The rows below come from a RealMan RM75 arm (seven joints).
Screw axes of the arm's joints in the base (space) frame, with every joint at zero. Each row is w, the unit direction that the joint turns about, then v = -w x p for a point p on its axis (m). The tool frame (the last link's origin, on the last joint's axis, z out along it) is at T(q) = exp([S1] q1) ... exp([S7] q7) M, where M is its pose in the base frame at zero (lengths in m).
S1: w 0 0 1 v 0 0 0
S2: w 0 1 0 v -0.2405 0 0
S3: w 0 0 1 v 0 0 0
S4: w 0 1 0 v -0.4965 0 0
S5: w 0 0 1 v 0 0 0
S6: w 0 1 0 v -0.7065 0 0
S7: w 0 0 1 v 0 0 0
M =
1 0 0 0
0 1 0 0
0 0 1 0.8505
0 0 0 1
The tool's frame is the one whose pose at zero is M.
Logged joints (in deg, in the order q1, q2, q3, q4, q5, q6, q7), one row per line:
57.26, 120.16, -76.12, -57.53, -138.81, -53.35, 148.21
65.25, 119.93, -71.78, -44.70, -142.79, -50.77, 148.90
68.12, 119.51, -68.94, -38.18, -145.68, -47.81, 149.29
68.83, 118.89, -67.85, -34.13, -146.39, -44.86, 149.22
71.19, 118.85, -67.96, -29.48, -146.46, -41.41, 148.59
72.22, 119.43, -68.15, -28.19, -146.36, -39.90, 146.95
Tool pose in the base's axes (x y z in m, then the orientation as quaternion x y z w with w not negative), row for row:
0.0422, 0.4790, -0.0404, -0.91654, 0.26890, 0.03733, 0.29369
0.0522, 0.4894, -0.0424, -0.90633, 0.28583, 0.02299, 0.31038
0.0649, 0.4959, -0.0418, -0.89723, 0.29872, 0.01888, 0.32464
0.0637, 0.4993, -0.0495, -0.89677, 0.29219, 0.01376, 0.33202
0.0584, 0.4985, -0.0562, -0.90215, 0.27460, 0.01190, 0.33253
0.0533, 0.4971, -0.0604, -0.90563, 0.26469, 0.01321, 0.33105
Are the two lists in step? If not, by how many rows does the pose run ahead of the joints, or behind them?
The pose runs 1 row ahead of the joints: the pose in row i belongs to the joints in row i + 1.
